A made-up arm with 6 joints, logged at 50 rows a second.
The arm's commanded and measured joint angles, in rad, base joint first. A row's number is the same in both.
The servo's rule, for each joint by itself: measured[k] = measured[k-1] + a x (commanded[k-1-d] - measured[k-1]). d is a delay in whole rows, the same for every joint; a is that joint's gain. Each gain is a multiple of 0.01, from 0.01 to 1. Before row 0 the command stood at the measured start. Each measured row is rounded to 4 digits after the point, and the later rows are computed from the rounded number. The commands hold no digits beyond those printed.
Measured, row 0:
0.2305 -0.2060 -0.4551 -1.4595 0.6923 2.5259
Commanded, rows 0 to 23:
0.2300 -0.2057 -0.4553 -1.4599 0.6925 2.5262
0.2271 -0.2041 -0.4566 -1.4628 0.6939 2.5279
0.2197 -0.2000 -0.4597 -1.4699 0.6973 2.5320
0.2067 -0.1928 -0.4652 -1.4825 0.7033 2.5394
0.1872 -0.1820 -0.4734 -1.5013 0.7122 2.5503
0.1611 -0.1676 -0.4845 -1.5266 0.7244 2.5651
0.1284 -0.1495 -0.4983 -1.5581 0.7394 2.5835
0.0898 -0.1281 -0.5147 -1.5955 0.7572 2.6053
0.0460 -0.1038 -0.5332 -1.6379 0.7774 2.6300
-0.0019 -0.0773 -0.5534 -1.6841 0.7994 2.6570
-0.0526 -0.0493 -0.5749 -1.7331 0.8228 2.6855
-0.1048 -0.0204 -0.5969 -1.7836 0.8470 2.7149
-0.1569 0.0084 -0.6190 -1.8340 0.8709 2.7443
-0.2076 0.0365 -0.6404 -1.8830 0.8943 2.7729
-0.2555 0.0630 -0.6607 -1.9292 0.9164 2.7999
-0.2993 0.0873 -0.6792 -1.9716 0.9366 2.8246
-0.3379 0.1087 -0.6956 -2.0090 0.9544 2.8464
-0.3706 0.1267 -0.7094 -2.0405 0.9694 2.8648
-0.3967 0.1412 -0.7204 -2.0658 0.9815 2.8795
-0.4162 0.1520 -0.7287 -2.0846 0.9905 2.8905
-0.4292 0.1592 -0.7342 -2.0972 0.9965 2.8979
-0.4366 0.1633 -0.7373 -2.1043 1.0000 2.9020
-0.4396 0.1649 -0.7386 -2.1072 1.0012 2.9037
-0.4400 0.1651 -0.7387 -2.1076 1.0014 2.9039
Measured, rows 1 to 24:
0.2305 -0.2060 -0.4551 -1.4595 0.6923 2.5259
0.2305 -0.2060 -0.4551 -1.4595 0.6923 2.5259
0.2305 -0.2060 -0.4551 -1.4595 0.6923 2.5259
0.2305 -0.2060 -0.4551 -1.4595 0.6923 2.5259
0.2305 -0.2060 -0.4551 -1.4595 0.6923 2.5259
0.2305 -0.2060 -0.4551 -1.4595 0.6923 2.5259
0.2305 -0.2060 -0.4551 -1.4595 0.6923 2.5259
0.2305 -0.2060 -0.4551 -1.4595 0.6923 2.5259
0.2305 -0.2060 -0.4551 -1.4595 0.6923 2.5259
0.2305 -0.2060 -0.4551 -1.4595 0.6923 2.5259
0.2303 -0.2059 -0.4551 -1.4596 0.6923 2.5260
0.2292 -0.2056 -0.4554 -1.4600 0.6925 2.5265
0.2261 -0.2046 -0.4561 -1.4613 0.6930 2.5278
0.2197 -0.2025 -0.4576 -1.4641 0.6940 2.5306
0.2090 -0.1988 -0.4603 -1.4689 0.6958 2.5353
0.1932 -0.1932 -0.4644 -1.4764 0.6987 2.5425
0.1718 -0.1853 -0.4702 -1.4870 0.7028 2.5523
0.1447 -0.1750 -0.4778 -1.5011 0.7082 2.5650
0.1121 -0.1622 -0.4872 -1.5189 0.7151 2.5806
0.0745 -0.1469 -0.4985 -1.5404 0.7235 2.5989
0.0326 -0.1293 -0.5115 -1.5655 0.7334 2.6197
-0.0127 -0.1097 -0.5260 -1.5939 0.7448 2.6425
-0.0603 -0.0884 -0.5418 -1.6251 0.7574 2.6669
-0.1089 -0.0659 -0.5586 -1.6586 0.7711 2.6923
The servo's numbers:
d 10
a 0.33 0.18 0.17 0.13 0.10 0.24

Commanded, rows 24 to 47:
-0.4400 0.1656 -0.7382 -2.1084 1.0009 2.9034
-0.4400 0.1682 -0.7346 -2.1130 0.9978 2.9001
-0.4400 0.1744 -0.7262 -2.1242 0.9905 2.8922
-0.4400 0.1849 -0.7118 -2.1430 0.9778 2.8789
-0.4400 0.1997 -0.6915 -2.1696 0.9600 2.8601
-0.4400 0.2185 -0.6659 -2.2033 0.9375 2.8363
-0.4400 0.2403 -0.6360 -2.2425 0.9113 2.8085
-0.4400 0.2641 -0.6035 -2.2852 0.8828 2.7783
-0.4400 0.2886 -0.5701 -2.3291 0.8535 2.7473
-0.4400 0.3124 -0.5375 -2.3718 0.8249 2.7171
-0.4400 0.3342 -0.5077 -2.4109 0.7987 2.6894
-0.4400 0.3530 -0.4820 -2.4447 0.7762 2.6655
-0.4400 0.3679 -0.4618 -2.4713 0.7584 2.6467
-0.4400 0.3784 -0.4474 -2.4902 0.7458 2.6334
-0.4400 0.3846 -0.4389 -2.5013 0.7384 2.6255
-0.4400 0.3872 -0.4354 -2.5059 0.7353 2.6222
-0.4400 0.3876 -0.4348 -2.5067 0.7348 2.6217
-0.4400 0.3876 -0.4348 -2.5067 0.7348 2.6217
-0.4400 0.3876 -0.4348 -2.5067 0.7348 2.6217
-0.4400 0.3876 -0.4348 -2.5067 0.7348 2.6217
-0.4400 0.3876 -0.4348 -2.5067 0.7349 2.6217
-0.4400 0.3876 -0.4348 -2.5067 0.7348 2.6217
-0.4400 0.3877 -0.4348 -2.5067 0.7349 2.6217
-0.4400 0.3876 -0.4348 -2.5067 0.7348 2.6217
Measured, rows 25 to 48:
-0.1573 -0.0427 -0.5760 -1.6938 0.7856 2.7181
-0.2042 -0.0193 -0.5935 -1.7299 0.8007 2.7437
-0.2483 0.0037 -0.6109 -1.7662 0.8161 2.7683
-0.2887 0.0258 -0.6276 -1.8019 0.8314 2.7915
-0.3243 0.0466 -0.6434 -1.8362 0.8464 2.8126
-0.3546 0.0656 -0.6579 -1.8685 0.8608 2.8313
-0.3792 0.0824 -0.6709 -1.8982 0.8744 2.8473
-0.3981 0.0970 -0.6822 -1.9250 0.8870 2.8604
-0.4118 0.1092 -0.6918 -1.9487 0.8984 2.8708
-0.4211 0.1193 -0.6998 -1.9694 0.9087 2.8787
-0.4273 0.1276 -0.7063 -1.9875 0.9179 2.8846
-0.4315 0.1349 -0.7111 -2.0038 0.9259 2.8883
-0.4343 0.1420 -0.7137 -2.0195 0.9324 2.8892
-0.4362 0.1497 -0.7134 -2.0356 0.9369 2.8867
-0.4375 0.1587 -0.7097 -2.0530 0.9392 2.8803
-0.4383 0.1695 -0.7023 -2.0725 0.9390 2.8697
-0.4389 0.1822 -0.6910 -2.0946 0.9362 2.8550
-0.4393 0.1969 -0.6761 -2.1194 0.9309 2.8366
-0.4395 0.2134 -0.6581 -2.1467 0.9232 2.8152
-0.4397 0.2312 -0.6376 -2.1760 0.9134 2.7917
-0.4398 0.2497 -0.6155 -2.2065 0.9019 2.7671
-0.4399 0.2683 -0.5928 -2.2375 0.8893 2.7427
-0.4399 0.2862 -0.5705 -2.2679 0.8762 2.7197
-0.4399 0.3028 -0.5496 -2.2968 0.8632 2.6990

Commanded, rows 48 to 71:
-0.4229 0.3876 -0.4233 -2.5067 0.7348 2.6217
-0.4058 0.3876 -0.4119 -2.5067 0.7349 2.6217
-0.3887 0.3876 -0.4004 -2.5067 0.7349 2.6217
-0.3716 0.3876 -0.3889 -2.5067 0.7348 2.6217
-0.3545 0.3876 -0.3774 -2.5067 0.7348 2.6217
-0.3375 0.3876 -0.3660 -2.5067 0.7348 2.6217
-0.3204 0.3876 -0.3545 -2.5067 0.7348 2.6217
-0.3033 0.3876 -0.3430 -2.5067 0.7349 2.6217
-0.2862 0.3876 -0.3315 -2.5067 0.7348 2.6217
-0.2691 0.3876 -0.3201 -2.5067 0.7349 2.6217
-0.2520 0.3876 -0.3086 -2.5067 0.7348 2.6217
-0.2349 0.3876 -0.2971 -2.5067 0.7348 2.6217
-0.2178 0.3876 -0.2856 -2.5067 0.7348 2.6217
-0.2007 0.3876 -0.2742 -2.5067 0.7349 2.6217
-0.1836 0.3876 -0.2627 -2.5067 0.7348 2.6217
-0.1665 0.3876 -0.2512 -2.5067 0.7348 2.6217
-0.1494 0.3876 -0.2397 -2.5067 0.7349 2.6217
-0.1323 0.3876 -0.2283 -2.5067 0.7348 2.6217
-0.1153 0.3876 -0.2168 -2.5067 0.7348 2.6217
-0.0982 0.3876 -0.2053 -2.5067 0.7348 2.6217
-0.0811 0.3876 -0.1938 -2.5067 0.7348 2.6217
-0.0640 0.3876 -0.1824 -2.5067 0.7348 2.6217
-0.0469 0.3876 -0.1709 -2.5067 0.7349 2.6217
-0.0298 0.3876 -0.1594 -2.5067 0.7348 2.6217
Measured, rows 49 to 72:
-0.4399 0.3175 -0.5308 -2.3234 0.8507 2.6814
-0.4399 0.3300 -0.5146 -2.3471 0.8392 2.6672
-0.4399 0.3404 -0.5010 -2.3678 0.8288 2.6563
-0.4399 0.3489 -0.4897 -2.3859 0.8194 2.6480
-0.4399 0.3559 -0.4804 -2.4016 0.8109 2.6417
-0.4399 0.3616 -0.4726 -2.4153 0.8033 2.6369
-0.4399 0.3663 -0.4662 -2.4272 0.7965 2.6333
-0.4399 0.3701 -0.4609 -2.4375 0.7903 2.6305
-0.4399 0.3733 -0.4565 -2.4465 0.7848 2.6284
-0.4399 0.3759 -0.4528 -2.4543 0.7798 2.6268
-0.4343 0.3780 -0.4478 -2.4611 0.7753 2.6256
-0.4249 0.3797 -0.4417 -2.4670 0.7713 2.6247
-0.4130 0.3811 -0.4347 -2.4722 0.7677 2.6240
-0.3993 0.3823 -0.4269 -2.4767 0.7644 2.6234
-0.3845 0.3833 -0.4185 -2.4806 0.7614 2.6230
-0.3690 0.3841 -0.4096 -2.4840 0.7587 2.6227
-0.3530 0.3847 -0.4002 -2.4870 0.7563 2.6225
-0.3366 0.3852 -0.3905 -2.4896 0.7542 2.6223
-0.3200 0.3856 -0.3805 -2.4918 0.7523 2.6222
-0.3032 0.3860 -0.3702 -2.4937 0.7506 2.6221
-0.2863 0.3863 -0.3597 -2.4954 0.7490 2.6220
-0.2693 0.3865 -0.3491 -2.4969 0.7476 2.6219
-0.2523 0.3867 -0.3383 -2.4982 0.7463 2.6219
-0.2353 0.3869 -0.3274 -2.4993 0.7452 2.6219

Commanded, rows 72 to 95:
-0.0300 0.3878 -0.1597 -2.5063 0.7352 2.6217
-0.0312 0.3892 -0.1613 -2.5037 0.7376 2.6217
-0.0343 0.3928 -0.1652 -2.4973 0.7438 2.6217
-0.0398 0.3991 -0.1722 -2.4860 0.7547 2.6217
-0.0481 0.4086 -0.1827 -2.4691 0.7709 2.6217
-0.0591 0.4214 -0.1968 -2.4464 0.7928 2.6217
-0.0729 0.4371 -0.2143 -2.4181 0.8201 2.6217
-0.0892 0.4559 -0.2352 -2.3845 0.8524 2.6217
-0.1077 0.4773 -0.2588 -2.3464 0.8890 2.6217
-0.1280 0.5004 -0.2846 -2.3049 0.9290 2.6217
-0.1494 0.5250 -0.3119 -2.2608 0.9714 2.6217
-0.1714 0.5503 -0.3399 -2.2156 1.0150 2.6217
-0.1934 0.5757 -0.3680 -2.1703 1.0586 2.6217
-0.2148 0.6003 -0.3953 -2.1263 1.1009 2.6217
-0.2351 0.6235 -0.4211 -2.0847 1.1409 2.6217
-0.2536 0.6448 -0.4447 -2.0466 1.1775 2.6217
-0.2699 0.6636 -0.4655 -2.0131 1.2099 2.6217
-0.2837 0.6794 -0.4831 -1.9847 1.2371 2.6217
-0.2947 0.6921 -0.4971 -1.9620 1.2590 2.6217
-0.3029 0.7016 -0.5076 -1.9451 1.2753 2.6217
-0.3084 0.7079 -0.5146 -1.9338 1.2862 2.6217
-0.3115 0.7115 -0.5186 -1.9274 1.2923 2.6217
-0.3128 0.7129 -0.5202 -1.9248 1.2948 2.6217
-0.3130 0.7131 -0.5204 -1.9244 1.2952 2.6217
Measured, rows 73 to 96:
-0.2182 0.3870 -0.3164 -2.5003 0.7442 2.6219
-0.2011 0.3871 -0.3053 -2.5011 0.7433 2.6219
-0.1840 0.3872 -0.2941 -2.5018 0.7425 2.6219
-0.1669 0.3873 -0.2829 -2.5024 0.7417 2.6219
-0.1499 0.3874 -0.2717 -2.5030 0.7410 2.6219
-0.1328 0.3874 -0.2604 -2.5035 0.7404 2.6219
-0.1157 0.3874 -0.2491 -2.5039 0.7398 2.6219
-0.0986 0.3874 -0.2378 -2.5043 0.7393 2.6219
-0.0815 0.3874 -0.2264 -2.5046 0.7389 2.6219
-0.0644 0.3874 -0.2150 -2.5049 0.7385 2.6219
-0.0530 0.3875 -0.2056 -2.5051 0.7382 2.6219
-0.0458 0.3878 -0.1981 -2.5049 0.7381 2.6219
-0.0420 0.3887 -0.1925 -2.5039 0.7387 2.6219
-0.0413 0.3906 -0.1890 -2.5016 0.7403 2.6219
-0.0435 0.3938 -0.1879 -2.4974 0.7434 2.6219
-0.0486 0.3988 -0.1894 -2.4908 0.7483 2.6219
-0.0566 0.4057 -0.1936 -2.4813 0.7555 2.6219
-0.0674 0.4147 -0.2007 -2.4687 0.7652 2.6219
-0.0807 0.4260 -0.2106 -2.4528 0.7776 2.6219
-0.0963 0.4394 -0.2232 -2.4336 0.7927 2.6219
-0.1138 0.4548 -0.2383 -2.4111 0.8106 2.6219
-0.1328 0.4720 -0.2556 -2.3857 0.8310 2.6219
-0.1528 0.4907 -0.2747 -2.3577 0.8538 2.6219
-0.1733 0.5104 -0.2952 -2.3276 0.8785 2.6219

